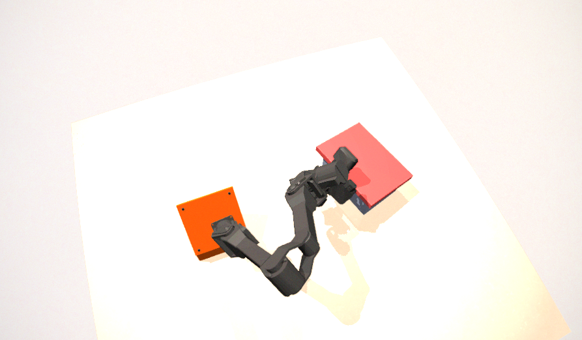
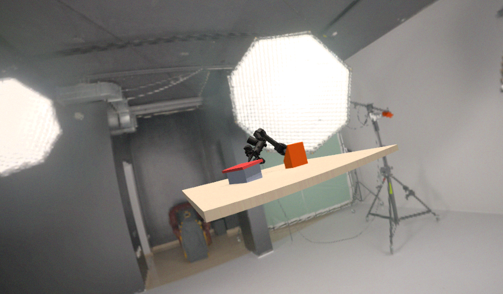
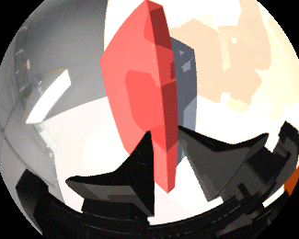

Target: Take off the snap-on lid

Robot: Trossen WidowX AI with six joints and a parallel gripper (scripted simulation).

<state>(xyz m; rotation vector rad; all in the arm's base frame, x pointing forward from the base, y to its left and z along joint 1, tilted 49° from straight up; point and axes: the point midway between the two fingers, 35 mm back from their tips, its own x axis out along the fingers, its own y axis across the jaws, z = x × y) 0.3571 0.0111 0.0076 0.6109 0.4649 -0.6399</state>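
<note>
Now: the lid 80 mm ahead of my gripper tip and 20 mm to the left of it. From my gripper tip the other things lie so: storage box 70 mm ahead, 20 mm to the left, 60 mm below.
</note>
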